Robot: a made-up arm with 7 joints.
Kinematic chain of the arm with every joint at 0, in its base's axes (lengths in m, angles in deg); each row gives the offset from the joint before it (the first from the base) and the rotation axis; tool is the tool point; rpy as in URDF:
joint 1: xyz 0 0 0.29 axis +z
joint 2: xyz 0 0 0 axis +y
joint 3: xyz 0 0 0.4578 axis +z
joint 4: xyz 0.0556 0 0 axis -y
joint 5: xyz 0.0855 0 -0.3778 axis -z
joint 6: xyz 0 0 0 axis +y
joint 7: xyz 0.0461 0 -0.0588 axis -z
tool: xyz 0 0 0 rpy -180 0 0
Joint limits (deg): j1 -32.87..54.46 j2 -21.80..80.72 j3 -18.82..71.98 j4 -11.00..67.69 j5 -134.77..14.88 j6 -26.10..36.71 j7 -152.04..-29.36
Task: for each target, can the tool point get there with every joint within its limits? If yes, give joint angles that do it. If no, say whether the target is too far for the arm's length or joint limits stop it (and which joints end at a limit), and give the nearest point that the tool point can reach.
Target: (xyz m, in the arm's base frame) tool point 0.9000 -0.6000 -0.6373
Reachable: no: too far | nearest point 0.4283 -0.2851 -0.1283 | short by 0.762 m
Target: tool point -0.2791 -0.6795 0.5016
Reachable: no: joint limits stop it (at a limit: joint 1, joint 2, joint 3, joint 5, joint 6) | nearest point 0.1514 -0.2671 0.5888 | short by 0.602 m
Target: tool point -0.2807 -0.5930 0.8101
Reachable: no: joint limits stop it (at a limit: joint 1, joint 2, joint 3, joint 4, joint 5, joint 6) | nearest point 0.1264 -0.2902 0.8707 | short by 0.511 m
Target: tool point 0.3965 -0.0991 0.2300
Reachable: yes | joints -20.42 28.07 6.54 33.71 -4.25 26.73 -65.68
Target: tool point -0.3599 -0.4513 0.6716
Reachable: no: joint limits stop it (at a limit: joint 1, joint 2, joint 3, joint 5, joint 6) | nearest point 0.1539 -0.2969 0.7301 | short by 0.540 m
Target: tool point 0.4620 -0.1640 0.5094
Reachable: yes | joints -15.09 4.79 -6.75 50.36 -33.55 13.28 -53.02
